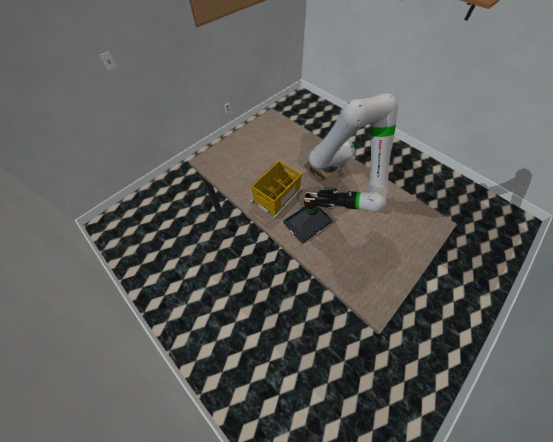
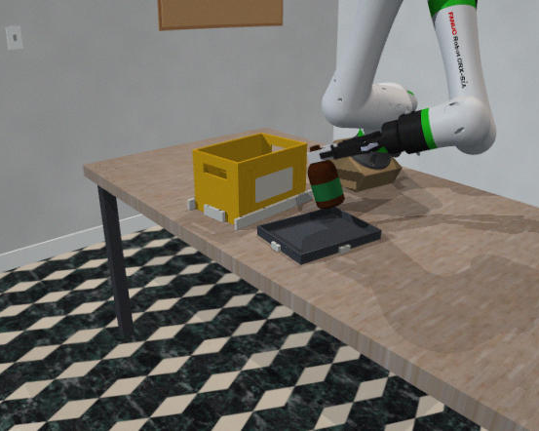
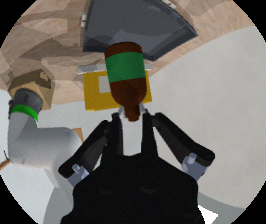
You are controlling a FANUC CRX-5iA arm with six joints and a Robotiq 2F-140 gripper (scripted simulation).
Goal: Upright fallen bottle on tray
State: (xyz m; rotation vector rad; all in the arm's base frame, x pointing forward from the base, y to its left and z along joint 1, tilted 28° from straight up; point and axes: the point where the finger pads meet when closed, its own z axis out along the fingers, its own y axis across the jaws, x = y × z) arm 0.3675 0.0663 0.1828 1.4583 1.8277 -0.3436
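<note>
Right now the bottle is 6 cm below my hand. Round my hand: yellow crate (25 cm to the right, 12 cm below, 2 cm ahead); dark grey tray (19 cm below, 4 cm ahead, 3 cm to the left).
</note>
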